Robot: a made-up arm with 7 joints.
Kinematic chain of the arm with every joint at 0, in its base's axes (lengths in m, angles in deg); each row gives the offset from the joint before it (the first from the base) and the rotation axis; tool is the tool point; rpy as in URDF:
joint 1: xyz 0 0 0.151 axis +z
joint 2: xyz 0 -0.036 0.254 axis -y
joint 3: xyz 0 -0.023 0.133 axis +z
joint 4: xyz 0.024 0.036 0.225 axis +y
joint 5: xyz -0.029 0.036 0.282 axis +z
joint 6: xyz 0 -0.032 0.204 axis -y
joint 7: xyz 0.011 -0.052 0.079 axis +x
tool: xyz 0 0 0 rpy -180 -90 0
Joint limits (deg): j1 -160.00..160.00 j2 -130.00..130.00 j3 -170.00..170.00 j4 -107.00..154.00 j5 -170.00..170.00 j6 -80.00..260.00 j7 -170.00..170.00
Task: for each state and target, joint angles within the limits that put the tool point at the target. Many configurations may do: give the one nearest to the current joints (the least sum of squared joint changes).
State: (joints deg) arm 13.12 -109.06 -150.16 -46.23 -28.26 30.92 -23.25
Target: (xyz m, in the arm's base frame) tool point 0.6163 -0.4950 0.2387
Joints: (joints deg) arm -38.76 -68.94 -170.00 -45.01 -30.10 36.13 -23.25
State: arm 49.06 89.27 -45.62 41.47 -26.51 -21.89 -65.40
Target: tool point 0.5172 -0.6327 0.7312
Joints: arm 96.38 81.40 -57.76 51.95 -25.41 -18.66 -65.40
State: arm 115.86 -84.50 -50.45 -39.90 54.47 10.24 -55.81
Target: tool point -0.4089 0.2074 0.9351
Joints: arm 114.05 -71.41 -40.91 -77.50 48.87 16.10 -55.81
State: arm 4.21 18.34 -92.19 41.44 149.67 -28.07 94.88
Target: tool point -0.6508 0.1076 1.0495
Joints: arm -27.87 55.74 -87.91 19.18 153.16 -42.80 94.88
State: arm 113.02 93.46 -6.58 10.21 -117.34 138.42 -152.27
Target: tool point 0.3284 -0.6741 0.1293
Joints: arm 123.89 107.79 -3.16 1.60 -114.99 141.21 -152.27
